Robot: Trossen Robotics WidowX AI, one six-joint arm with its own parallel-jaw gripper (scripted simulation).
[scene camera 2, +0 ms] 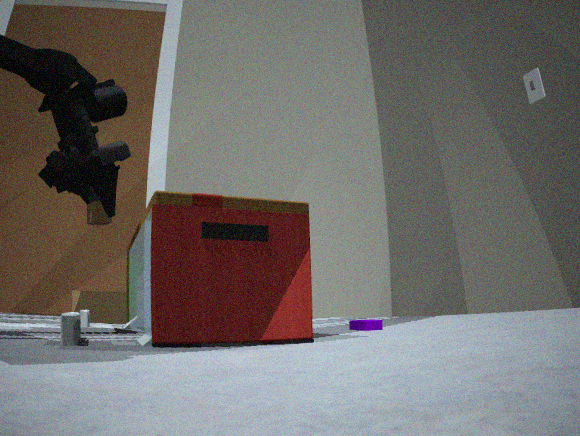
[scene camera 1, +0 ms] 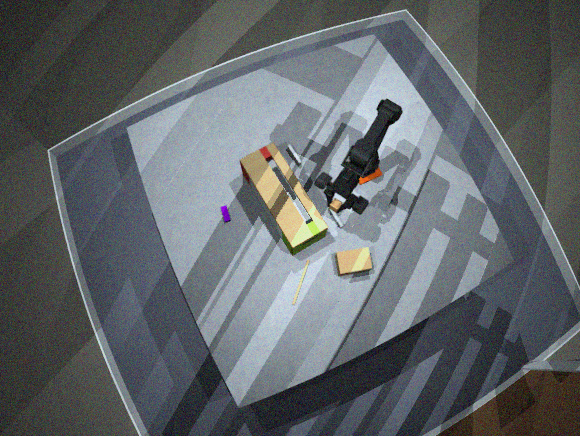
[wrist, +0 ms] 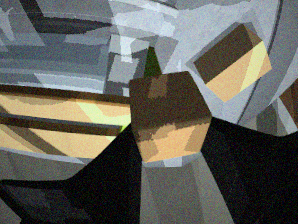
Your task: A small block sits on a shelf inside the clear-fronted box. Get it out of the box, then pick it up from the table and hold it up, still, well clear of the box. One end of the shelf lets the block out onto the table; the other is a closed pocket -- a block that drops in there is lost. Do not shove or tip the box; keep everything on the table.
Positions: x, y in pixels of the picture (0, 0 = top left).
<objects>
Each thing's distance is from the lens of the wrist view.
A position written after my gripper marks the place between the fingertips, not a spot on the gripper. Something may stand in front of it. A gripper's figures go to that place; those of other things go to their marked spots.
my gripper (wrist: 164, 123): 0.10 m
block (wrist: 170, 118): 0.06 m
long box (wrist: 72, 98): 0.15 m
tan slab (wrist: 240, 58): 0.25 m
The marked spots on the block and the long box are 0.10 m apart.
</objects>
